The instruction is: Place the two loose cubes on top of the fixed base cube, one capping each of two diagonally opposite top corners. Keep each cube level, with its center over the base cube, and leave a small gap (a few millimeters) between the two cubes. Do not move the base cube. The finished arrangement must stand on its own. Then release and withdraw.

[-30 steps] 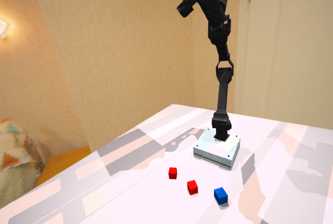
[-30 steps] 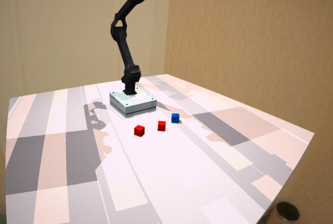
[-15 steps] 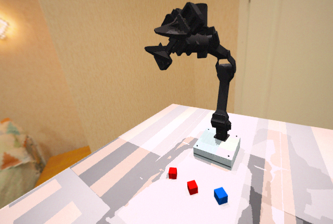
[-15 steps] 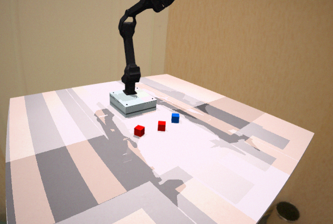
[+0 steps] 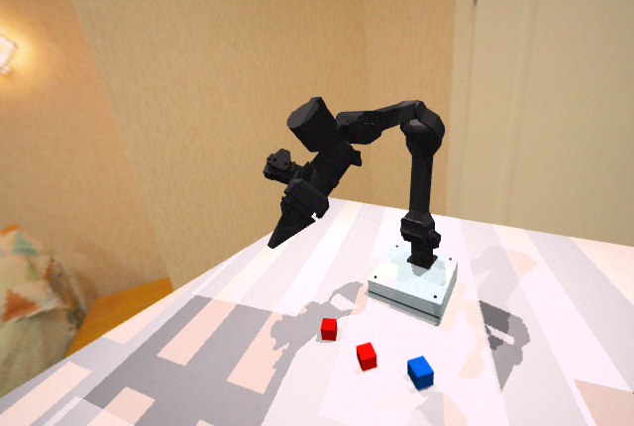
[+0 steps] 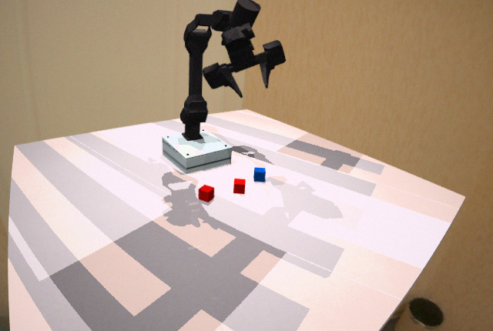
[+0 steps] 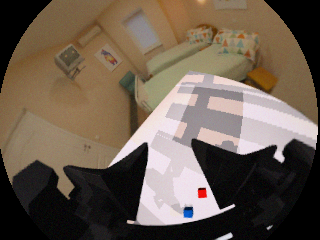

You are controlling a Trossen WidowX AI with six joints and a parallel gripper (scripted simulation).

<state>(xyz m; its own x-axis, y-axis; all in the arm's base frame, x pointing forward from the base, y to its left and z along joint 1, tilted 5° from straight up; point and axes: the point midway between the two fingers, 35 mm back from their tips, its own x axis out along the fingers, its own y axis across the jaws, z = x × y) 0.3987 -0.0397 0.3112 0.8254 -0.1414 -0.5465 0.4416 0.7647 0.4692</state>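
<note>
Now: the red cube 31 cm below my gripper tip, 14 cm behind it and 4 cm to the right of it. Round my gripper tip: blue cube 31 cm below, 17 cm to the left, 17 cm behind.
</note>
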